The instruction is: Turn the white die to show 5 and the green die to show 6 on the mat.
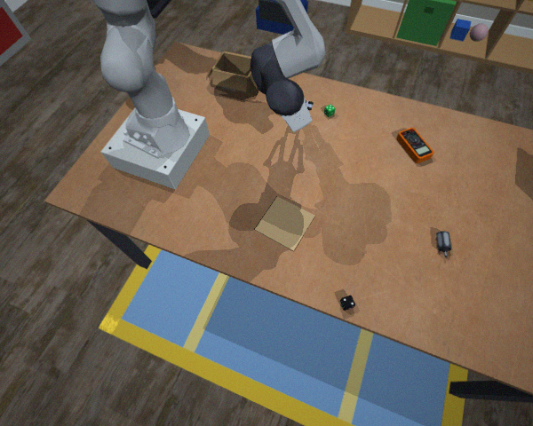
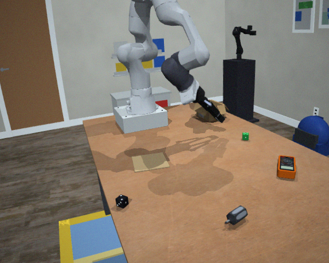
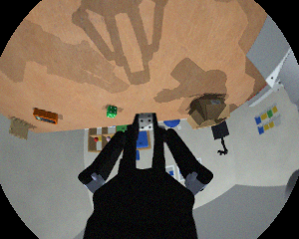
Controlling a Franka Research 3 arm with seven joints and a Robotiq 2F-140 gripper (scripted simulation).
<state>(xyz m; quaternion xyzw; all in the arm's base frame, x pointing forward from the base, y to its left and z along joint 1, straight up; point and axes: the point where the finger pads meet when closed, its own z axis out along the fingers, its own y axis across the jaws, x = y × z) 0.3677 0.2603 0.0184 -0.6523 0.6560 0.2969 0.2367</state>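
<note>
My hand is 20 mm to the right of the white die and 10 mm above it. Round my hand: tan mat (90 mm ahead, 400 mm to the right, 100 mm below); green die (110 mm ahead, 90 mm to the left, 90 mm below); cardboard box (280 mm behind, 150 mm to the left, 60 mm below).
</note>
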